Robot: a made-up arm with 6 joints.
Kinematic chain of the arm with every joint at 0, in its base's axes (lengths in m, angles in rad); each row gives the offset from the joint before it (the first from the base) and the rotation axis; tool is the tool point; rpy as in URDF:
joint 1: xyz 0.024 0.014 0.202 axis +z
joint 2: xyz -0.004 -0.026 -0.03 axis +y
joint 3: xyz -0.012 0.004 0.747 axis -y
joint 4: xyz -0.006 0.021 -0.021 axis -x
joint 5: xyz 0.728 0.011 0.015 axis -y
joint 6: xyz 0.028 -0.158 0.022 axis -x
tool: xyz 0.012 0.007 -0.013 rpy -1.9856 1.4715 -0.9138
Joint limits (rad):
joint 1: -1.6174..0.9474
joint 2: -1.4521..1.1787
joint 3: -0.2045..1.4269
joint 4: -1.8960..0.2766
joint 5: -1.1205..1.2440
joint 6: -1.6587..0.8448
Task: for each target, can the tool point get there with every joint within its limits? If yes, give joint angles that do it. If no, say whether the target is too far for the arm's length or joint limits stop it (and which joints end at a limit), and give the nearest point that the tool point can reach.
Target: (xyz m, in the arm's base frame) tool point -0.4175 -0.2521 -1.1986
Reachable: no: joint limits stop it (at a limit: joint 1, joint 2, joint 3, joint 6) | nearest point -0.0901 -0.6573 -0.3088 | short by 1.031 m
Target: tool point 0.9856 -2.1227 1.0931
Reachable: no: too far | nearest point 0.6040 -1.2747 0.7282 | short by 0.999 m
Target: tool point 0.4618 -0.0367 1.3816
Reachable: yes | joints 0.0563 -0.2129 0.6346 -1.1082 -0.2835 -0.2847
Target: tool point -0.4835 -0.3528 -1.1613
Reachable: no: joint limits stop it (at a limit: joint 1, joint 2, joint 3, joint 6) | nearest point -0.1088 -0.6696 -0.3063 | short by 0.986 m
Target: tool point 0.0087 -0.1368 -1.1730
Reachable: no: joint limits stop it (at a limit: joint 1, joint 2, joint 3, joint 6) | nearest point -0.0088 -0.6379 -0.3132 | short by 0.995 m
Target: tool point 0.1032 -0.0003 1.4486
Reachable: yes | joints -0.0467 -0.5021 0.6537 -1.4629 -0.7362 0.1085
